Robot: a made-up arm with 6 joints.
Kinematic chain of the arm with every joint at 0, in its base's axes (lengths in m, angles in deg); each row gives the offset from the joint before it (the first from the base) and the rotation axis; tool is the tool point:
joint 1: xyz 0 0 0.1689 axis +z
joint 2: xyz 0 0 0 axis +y
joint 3: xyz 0 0 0.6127 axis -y
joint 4: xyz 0 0 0 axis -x
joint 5: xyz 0.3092 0 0 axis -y
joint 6: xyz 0 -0.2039 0 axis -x
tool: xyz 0 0 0
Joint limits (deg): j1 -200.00..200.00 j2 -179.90..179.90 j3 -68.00..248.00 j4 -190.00..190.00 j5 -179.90..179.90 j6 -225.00..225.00
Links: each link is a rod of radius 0.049 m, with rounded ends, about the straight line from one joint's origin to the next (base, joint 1, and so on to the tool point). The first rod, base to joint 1, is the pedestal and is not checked.
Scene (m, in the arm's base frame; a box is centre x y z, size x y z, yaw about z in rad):
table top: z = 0
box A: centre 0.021 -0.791 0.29 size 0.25 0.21 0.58 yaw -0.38
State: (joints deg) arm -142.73 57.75 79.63 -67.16 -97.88 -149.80
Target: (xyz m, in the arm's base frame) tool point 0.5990 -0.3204 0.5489
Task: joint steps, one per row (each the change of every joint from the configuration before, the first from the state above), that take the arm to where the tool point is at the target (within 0.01 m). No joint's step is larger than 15 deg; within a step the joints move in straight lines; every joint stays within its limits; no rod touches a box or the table.
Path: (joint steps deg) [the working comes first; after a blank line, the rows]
Joints at the target: -30.74 33.08 45.00 -98.68 -97.88 -149.80
Straight joint move there: touches box A.

1: 9.18 -4.75 0.47 -13.22 -2.53 1.15
2: 9.19 -4.75 0.46 -13.22 -2.52 1.16
3: 9.18 -4.75 0.47 -13.22 -2.53 1.15
4: 9.18 -4.75 0.47 -13.22 -2.53 1.16
5: 12.55 -0.95 -6.09 3.56 1.69 -0.77
6: 12.54 -0.94 -6.08 3.56 1.68 -0.77
7: 12.54 -0.94 -6.08 3.56 1.69 -0.77
8: 12.55 -0.95 -6.08 3.56 1.68 -0.77
9: 12.54 -0.94 -6.09 3.56 1.69 -0.77
10: 12.54 -0.95 -6.08 3.56 1.68 -0.77

